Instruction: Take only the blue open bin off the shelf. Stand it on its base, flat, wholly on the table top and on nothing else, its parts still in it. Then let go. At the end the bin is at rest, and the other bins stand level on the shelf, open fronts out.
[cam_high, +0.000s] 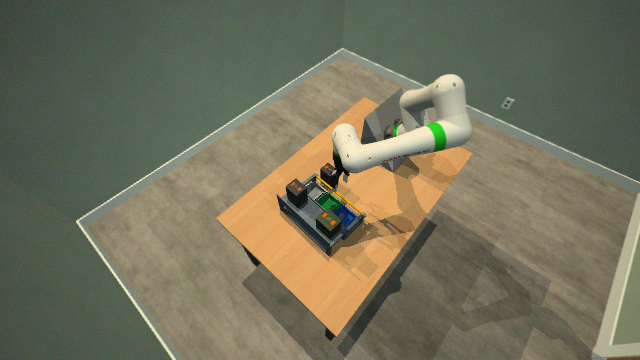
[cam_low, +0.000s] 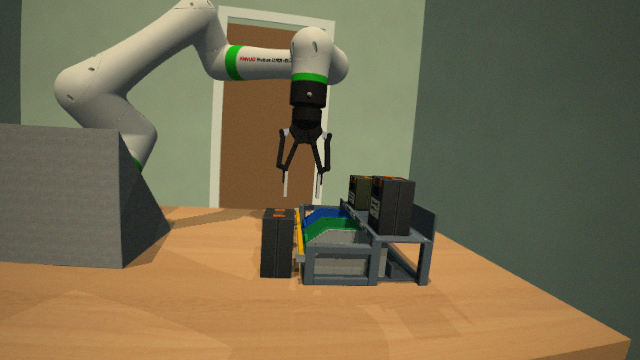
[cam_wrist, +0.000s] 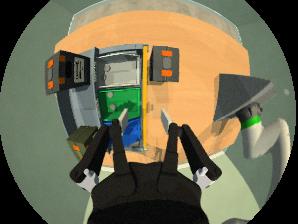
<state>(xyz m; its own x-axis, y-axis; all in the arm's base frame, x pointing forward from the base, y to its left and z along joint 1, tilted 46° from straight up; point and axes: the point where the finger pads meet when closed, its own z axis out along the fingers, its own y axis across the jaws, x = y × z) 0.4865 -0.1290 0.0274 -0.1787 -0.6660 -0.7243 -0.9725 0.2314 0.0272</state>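
My hand is 110 mm above the yellow rod. Round my hand: green bin 100 mm ahead, 20 mm to the right, 130 mm below; then blue open bin 120 mm ahead, 90 mm to the left, 130 mm below; then black box 70 mm behind, 110 mm to the right, 110 mm below.
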